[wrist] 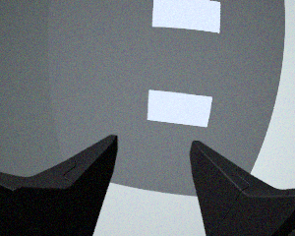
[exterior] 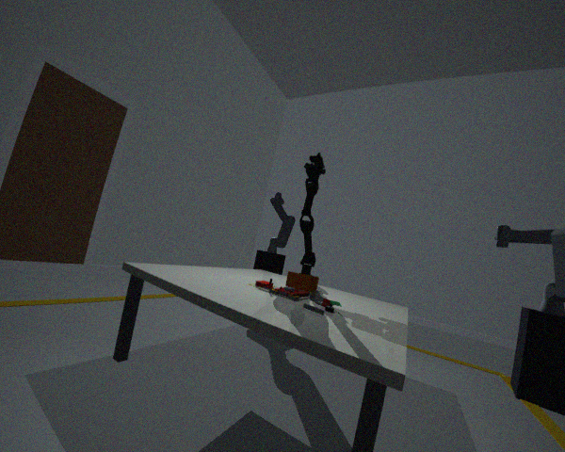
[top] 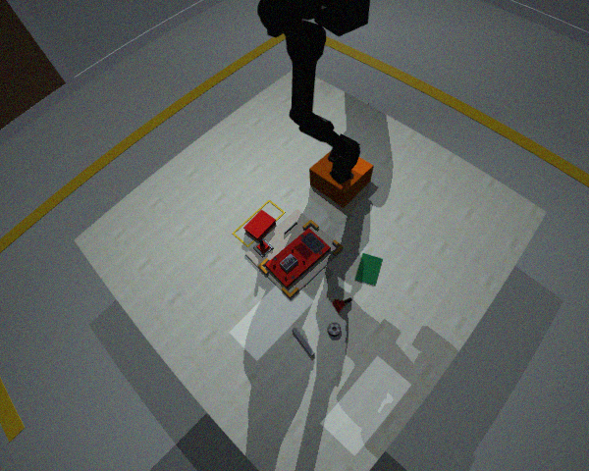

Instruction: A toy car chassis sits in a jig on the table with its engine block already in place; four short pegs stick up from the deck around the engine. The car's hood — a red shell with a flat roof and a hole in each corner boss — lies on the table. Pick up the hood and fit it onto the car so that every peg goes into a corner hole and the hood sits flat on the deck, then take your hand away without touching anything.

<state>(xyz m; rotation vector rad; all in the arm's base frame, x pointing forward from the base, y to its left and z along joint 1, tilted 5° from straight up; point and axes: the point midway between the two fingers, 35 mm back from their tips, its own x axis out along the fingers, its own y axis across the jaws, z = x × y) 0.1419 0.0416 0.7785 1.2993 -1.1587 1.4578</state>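
The red hood is 90 cm below my gripper tip, 23 cm ahead of it and 5 cm to the right of it. The rest, counted from my gripper tip: grey bar 91 cm below, 37 cm to the left, 35 cm ahead; then grey engine block 89 cm below, 24 cm ahead, 14 cm to the left; then green card 92 cm below, 31 cm to the left, 3 cm ahead.
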